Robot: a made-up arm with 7 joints.
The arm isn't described. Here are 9 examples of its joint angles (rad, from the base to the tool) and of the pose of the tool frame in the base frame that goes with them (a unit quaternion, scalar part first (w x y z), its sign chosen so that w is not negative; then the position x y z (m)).
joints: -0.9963 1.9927 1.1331 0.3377 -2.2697 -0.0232 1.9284
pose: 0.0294 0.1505 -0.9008 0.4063 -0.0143 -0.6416 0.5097
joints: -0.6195 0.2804 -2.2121 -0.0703 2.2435 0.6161 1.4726
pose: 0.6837 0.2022 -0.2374 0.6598 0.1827 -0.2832 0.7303
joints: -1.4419 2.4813 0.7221 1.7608 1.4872 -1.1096 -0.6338
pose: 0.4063 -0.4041 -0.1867 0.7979 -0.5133 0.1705 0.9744
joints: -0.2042 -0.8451 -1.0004 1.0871 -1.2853 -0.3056 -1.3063
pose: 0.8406 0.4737 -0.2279 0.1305 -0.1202 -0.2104 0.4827
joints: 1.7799 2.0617 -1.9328 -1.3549 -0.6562 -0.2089 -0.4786
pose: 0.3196 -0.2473 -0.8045 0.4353 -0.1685 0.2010 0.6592
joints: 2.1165 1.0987 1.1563 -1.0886 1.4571 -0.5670 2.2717
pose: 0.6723 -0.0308 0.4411 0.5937 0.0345 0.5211 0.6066
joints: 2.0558 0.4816 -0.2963 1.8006 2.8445 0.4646 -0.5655
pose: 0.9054 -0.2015 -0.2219 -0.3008 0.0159 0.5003 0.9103
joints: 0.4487 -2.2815 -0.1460 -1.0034 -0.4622 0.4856 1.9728
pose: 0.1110 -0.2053 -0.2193 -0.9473 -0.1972 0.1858 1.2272
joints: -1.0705 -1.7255 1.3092 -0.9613 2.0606 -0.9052 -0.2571
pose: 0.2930 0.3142 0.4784 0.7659 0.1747 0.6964 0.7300
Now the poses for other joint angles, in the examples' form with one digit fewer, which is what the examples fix.
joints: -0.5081 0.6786 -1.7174 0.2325 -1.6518 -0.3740 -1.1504
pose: 0.691 -0.210 -0.451 0.524 -0.093 -0.071 0.538
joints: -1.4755 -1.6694 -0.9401 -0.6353 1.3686 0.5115 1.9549
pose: 0.880 0.385 0.280 0.004 0.124 0.084 0.648
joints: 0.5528 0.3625 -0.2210 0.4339 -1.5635 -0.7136 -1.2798
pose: 0.761 0.263 -0.470 0.362 0.034 -0.130 0.508
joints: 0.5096 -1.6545 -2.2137 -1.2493 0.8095 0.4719 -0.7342
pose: 0.298 -0.196 -0.859 -0.367 -0.465 0.071 0.292
